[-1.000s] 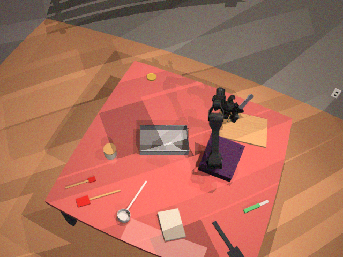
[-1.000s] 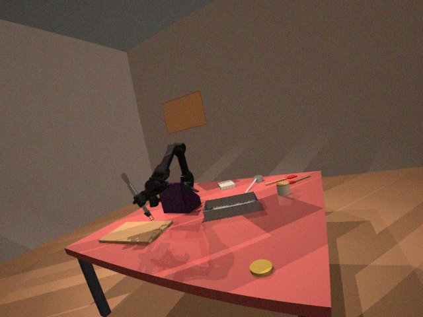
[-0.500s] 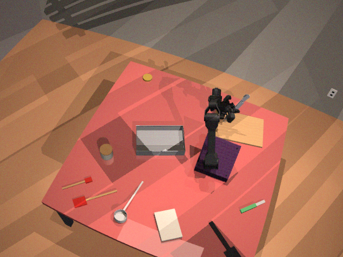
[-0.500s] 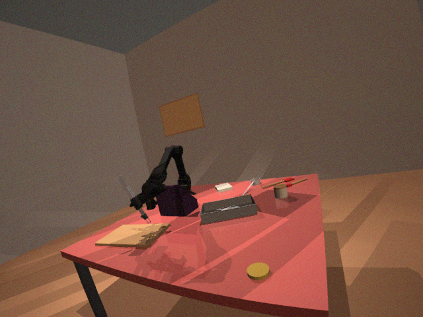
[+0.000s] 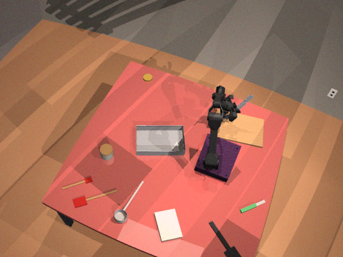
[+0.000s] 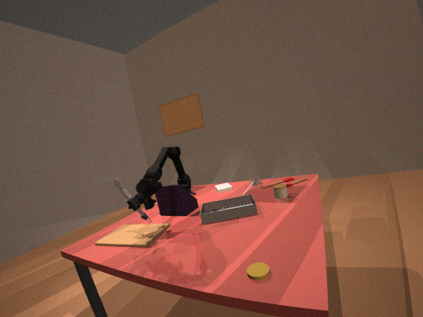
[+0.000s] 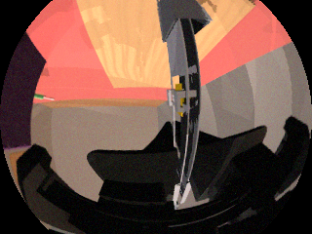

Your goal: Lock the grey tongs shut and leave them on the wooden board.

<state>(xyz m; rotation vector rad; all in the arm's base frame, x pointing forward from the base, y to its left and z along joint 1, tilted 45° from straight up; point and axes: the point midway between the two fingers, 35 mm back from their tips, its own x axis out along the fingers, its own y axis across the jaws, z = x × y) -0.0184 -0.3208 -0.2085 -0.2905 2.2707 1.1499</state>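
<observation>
The wooden board is 30 mm behind my gripper tip and 160 mm below it. Also, from my gripper tip: cream block (130 mm ahead, 840 mm to the left, 150 mm below); yellow disc (720 mm ahead, 120 mm to the right, 160 mm below); grey roasting tin (400 mm ahead, 350 mm to the left, 140 mm below).
</observation>
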